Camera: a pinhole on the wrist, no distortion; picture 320 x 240 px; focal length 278.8 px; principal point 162.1 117.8 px. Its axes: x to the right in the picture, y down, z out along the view. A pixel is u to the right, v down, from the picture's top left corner.
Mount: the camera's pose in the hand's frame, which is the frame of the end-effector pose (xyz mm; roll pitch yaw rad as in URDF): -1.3 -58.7 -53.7 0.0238 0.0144 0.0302
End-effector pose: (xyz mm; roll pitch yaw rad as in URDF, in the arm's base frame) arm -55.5 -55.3 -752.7 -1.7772 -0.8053 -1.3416
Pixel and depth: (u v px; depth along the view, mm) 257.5 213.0 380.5
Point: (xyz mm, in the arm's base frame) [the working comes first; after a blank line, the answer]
In the camera's frame: 130.2 129.9 380.5

286.0 -166.3 -749.9
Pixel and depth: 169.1 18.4 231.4
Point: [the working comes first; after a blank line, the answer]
In the camera's frame: 5.8 -82.5 231.4

125.1 58.8 -670.8
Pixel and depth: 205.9 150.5 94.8
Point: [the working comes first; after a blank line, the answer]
In the camera's frame: 14.9 11.1 94.8

-10.7 -25.8 -714.5
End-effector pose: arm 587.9 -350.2 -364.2 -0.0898 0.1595 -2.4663
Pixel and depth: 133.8 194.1 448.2
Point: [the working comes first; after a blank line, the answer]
In the camera's frame: -45.5 122.7 448.2

627.7 -430.4 29.4
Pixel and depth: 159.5 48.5 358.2
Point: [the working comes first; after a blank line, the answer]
In the camera's frame: -3.3 -89.0 358.2

465.9 -283.4 -53.7
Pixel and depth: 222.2 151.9 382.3
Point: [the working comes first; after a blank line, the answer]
In the camera's frame: 82.4 46.8 382.3

488.3 -444.2 -53.2
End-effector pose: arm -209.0 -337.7 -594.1 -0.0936 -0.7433 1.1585
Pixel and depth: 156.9 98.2 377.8
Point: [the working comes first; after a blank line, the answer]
In the camera's frame: -7.0 -26.6 377.8

-240.9 -569.6 -351.8
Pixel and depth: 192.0 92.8 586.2
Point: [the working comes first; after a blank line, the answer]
In the camera's frame: 62.9 -52.6 586.2

-267.2 -652.8 -148.4
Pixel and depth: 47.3 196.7 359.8
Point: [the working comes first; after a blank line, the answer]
In the camera's frame: -148.2 101.8 359.8

-389.5 -603.1 -468.0
